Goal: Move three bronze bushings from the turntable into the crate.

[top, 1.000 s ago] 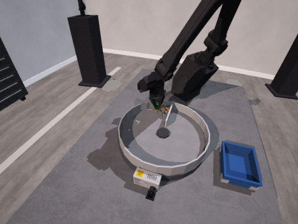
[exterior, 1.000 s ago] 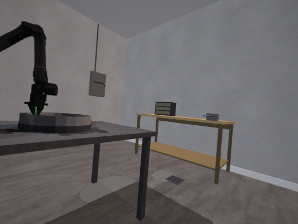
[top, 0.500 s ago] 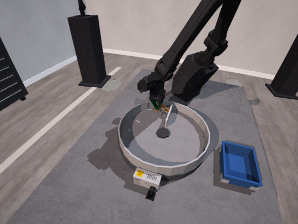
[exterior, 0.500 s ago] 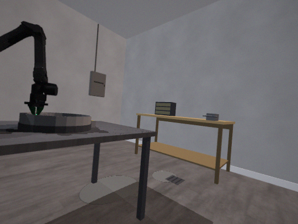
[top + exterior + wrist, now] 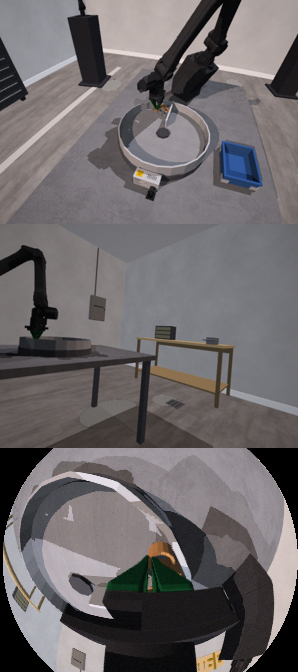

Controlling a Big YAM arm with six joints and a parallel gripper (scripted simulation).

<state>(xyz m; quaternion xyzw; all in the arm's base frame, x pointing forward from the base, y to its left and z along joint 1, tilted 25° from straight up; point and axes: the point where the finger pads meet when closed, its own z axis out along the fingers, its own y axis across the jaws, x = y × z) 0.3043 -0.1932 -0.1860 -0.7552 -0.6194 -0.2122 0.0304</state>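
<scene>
Now: hand 40 cm to the right of the blue crate, 26 cm short of it and 6 cm above it. Also, from my hand: round turntable (16 cm ahead, 6 cm to the left, 3 cm below).
</scene>
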